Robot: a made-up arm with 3 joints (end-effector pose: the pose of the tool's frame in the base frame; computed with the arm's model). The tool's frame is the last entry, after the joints.
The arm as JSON. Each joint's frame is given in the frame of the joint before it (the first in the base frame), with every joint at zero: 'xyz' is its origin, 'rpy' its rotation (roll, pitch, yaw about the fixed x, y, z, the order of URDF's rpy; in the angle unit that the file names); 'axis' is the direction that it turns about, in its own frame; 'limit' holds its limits. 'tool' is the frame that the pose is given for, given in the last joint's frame.
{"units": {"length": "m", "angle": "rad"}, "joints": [
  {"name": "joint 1", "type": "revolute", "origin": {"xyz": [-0.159, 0.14, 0.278], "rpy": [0.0, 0.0, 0.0]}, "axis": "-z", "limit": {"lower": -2.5, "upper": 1.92}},
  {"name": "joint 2", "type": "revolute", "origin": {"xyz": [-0.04, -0.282, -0.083], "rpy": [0.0, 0.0, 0.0]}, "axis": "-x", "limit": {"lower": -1.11, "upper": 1.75}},
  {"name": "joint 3", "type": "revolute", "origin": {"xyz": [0.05, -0.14, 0.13], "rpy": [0.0, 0.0, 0.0]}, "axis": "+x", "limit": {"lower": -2.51, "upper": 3.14}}
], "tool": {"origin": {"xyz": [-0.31, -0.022, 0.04], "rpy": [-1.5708, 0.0, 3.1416]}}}
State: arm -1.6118 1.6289 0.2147
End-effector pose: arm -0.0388 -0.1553 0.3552 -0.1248 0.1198 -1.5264
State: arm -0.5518 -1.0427 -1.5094
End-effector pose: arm -0.1699 -0.4145 0.1852 -0.3926 1.3868 -2.2516
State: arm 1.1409 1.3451 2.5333
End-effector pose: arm -0.4949 0.3160 0.3551 -1.5648 -2.4388 0.4723
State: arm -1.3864 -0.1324 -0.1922
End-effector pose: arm 0.2357 -0.2388 0.3466 -1.0760 1.2952 -1.3751
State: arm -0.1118 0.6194 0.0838
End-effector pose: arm -0.4215 -0.2105 0.4278 -0.0843 1.5058 -2.6446
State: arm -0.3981 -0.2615 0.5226
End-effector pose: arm -0.2438 -0.4323 0.2972 -0.5476 2.7148 -1.1266
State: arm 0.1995 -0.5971 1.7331
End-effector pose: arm -0.5491 -0.2757 0.1803 0.2839 2.8370 1.1322
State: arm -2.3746 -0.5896 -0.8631
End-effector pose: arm 0.3908 0.2781 0.2697 -1.2294 0.4960 -0.6543
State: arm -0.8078 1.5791 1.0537
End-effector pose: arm -0.2580 -0.1804 0.3796 -0.5105 1.1945 -2.0733
